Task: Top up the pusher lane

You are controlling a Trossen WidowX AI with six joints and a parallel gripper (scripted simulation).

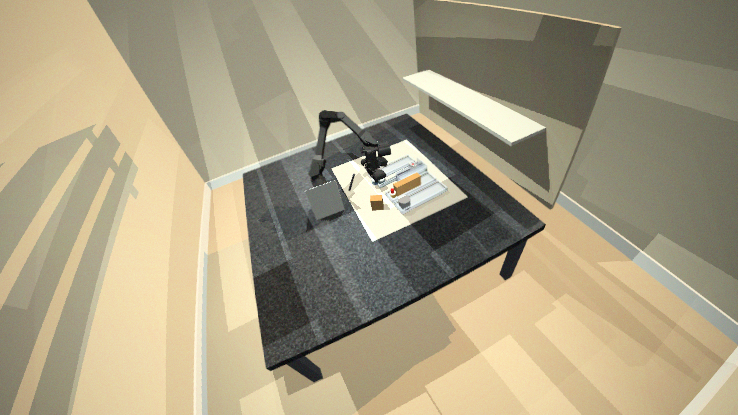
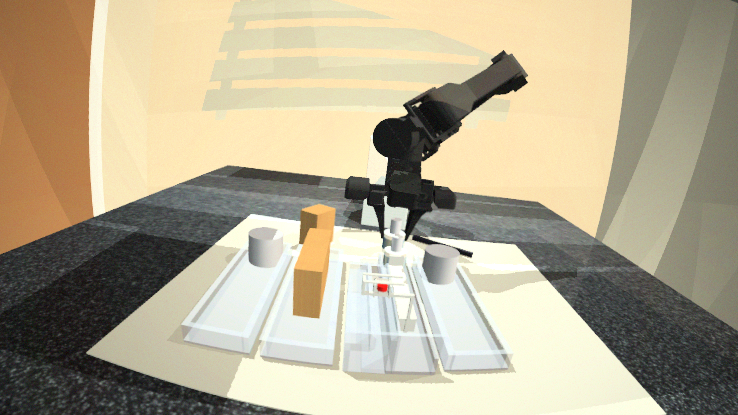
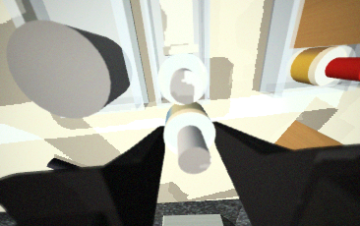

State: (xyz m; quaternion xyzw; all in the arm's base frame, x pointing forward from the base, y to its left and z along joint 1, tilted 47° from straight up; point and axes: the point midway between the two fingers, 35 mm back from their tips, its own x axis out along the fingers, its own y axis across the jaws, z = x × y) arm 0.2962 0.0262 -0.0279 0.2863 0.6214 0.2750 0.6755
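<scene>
Now: the sprung lane 180 mm ahead of my gripper tip, 20 mm to the right of it and 30 mm below it. Also, from my gripper tip: black rod 100 mm behind, 120 mm to the left, 40 mm below; then red mark 220 mm ahead, 30 mm to the right, 20 mm above.
</scene>
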